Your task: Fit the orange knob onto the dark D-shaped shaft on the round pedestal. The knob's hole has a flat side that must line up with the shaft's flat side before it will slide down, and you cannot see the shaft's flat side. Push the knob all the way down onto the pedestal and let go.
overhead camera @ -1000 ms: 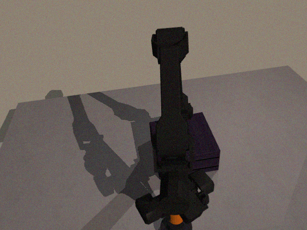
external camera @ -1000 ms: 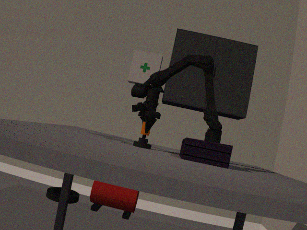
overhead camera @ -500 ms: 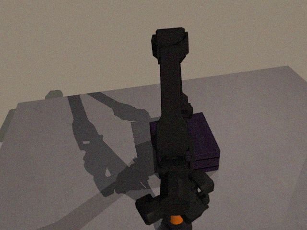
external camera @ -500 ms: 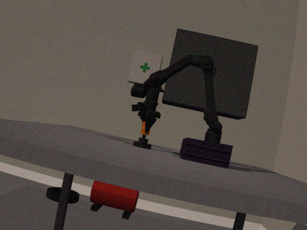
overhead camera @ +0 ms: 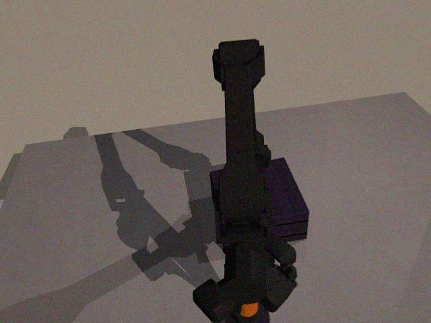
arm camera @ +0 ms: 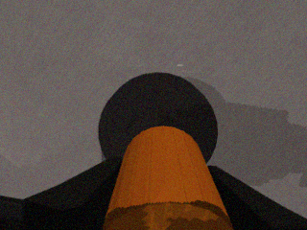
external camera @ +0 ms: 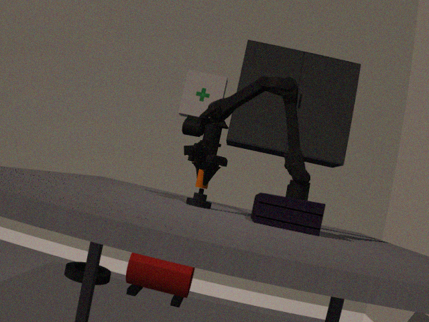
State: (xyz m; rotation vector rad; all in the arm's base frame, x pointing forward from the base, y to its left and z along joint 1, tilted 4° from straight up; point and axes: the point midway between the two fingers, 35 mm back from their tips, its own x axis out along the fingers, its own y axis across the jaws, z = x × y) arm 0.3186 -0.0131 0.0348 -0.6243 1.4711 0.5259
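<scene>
The orange knob lies 2 cm above my gripper tip. Also, from my gripper tip: dark round pedestal 4 cm below.
</scene>
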